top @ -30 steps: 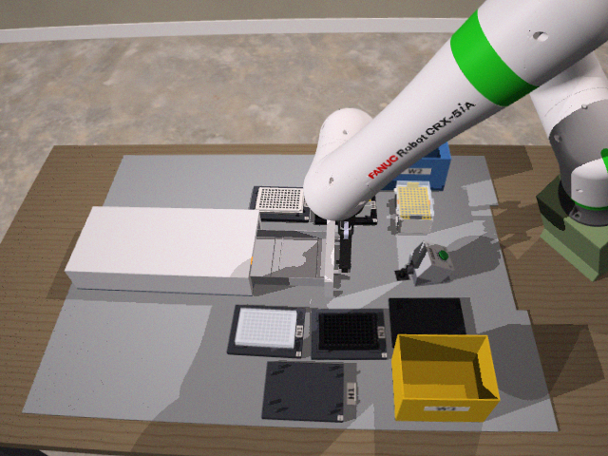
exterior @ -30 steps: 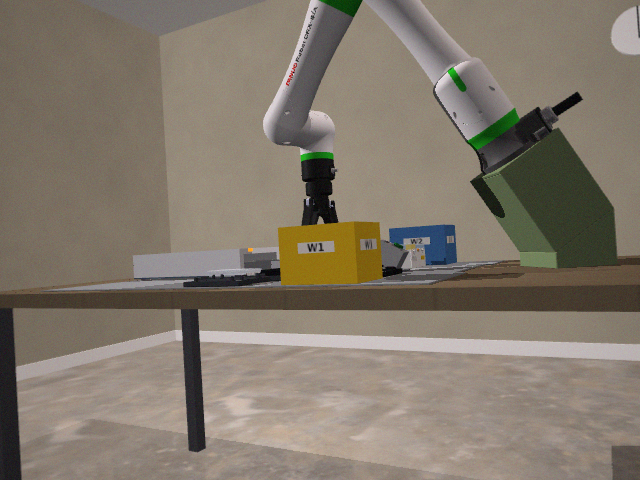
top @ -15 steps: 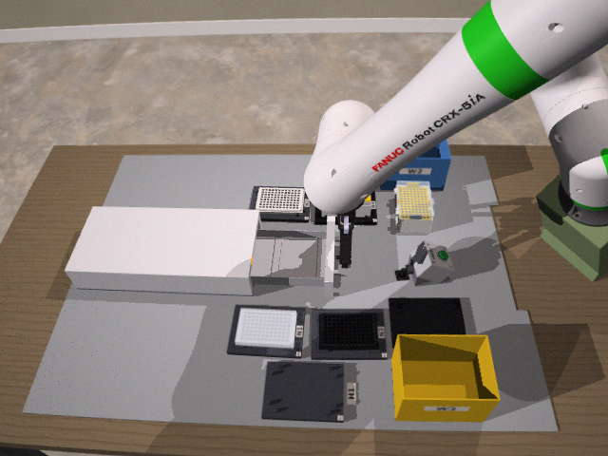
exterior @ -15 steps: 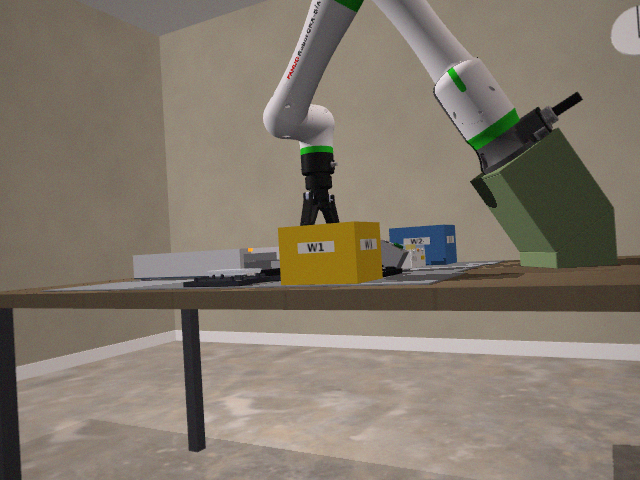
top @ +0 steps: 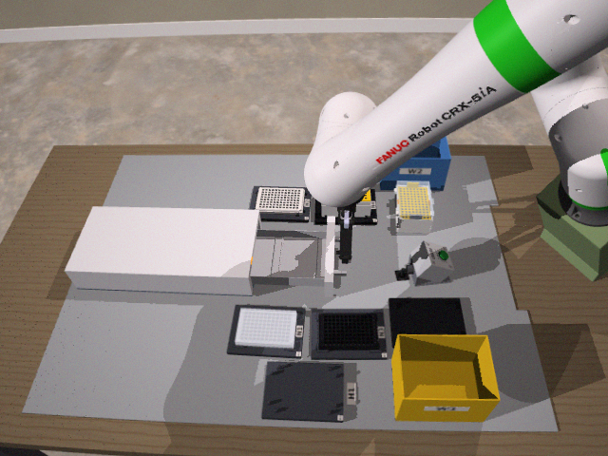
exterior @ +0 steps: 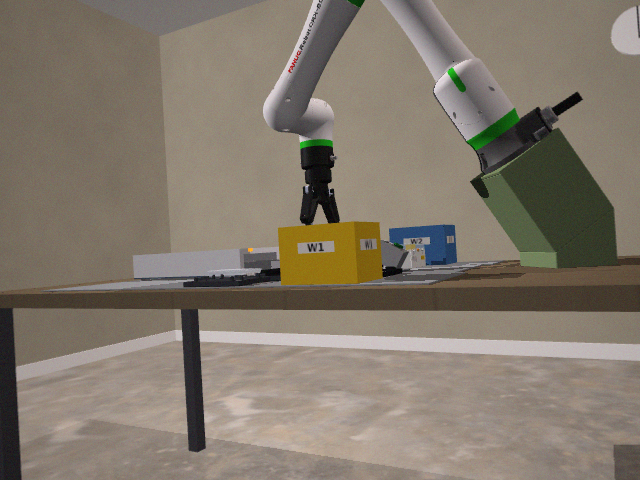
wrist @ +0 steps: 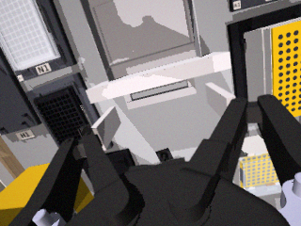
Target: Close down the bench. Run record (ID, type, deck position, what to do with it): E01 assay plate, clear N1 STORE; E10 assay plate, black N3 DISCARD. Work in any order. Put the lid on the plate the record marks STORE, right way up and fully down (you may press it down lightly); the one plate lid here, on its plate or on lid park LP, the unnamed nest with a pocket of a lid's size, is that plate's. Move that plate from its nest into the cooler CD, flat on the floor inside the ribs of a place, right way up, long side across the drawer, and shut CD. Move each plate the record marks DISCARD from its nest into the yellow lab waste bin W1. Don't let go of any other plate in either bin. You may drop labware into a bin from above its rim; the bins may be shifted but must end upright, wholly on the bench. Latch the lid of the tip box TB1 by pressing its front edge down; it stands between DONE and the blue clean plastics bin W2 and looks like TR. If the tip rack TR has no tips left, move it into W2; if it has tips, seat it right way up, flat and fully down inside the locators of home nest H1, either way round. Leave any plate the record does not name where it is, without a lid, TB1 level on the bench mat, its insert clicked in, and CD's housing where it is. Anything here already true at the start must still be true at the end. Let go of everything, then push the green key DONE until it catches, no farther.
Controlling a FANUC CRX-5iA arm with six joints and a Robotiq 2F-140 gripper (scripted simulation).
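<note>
The nest N1 lies 210 mm to the left of my hand, 150 mm ahead of it and 80 mm below it. From my hand the other things lie so: black plate 190 mm to the left, 70 mm below, 30 mm behind; then cooler drawer 140 mm ahead, 60 mm below, 20 mm to the left; then tip rack TR 190 mm to the right, 40 mm below, 10 mm ahead.
</note>
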